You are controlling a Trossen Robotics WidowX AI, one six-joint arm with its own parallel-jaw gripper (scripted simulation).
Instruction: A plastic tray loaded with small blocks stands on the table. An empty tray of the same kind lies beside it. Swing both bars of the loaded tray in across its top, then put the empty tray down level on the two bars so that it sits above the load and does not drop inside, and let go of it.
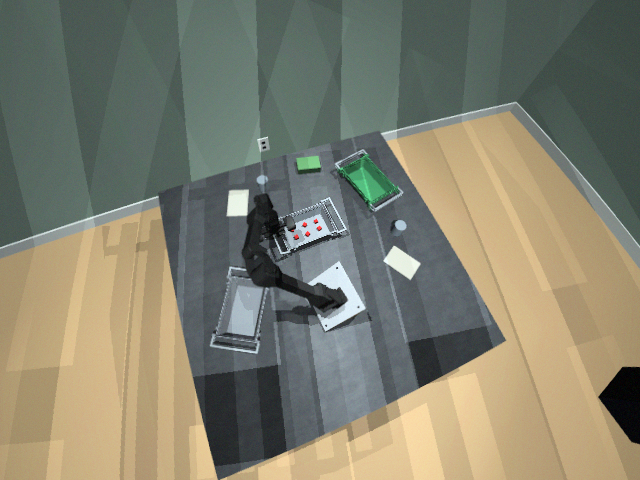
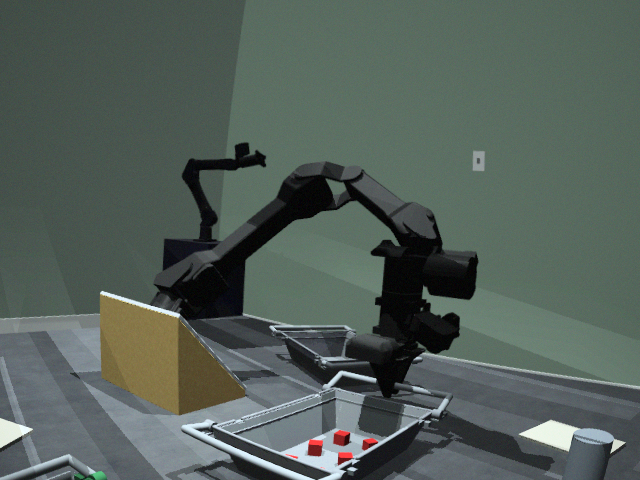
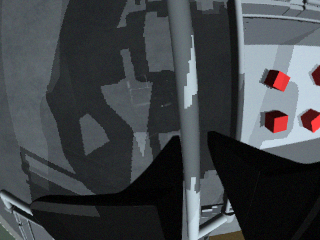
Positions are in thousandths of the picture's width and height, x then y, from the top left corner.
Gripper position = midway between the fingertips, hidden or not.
Note:
In view: the gripper (image 2: 610,824), a wire bar (image 2: 699,828) and a grey tray (image 2: 504,736).
The grey tray also shows in image 1 (image 1: 376,664). The gripper is seen too in image 3 (image 3: 605,581).

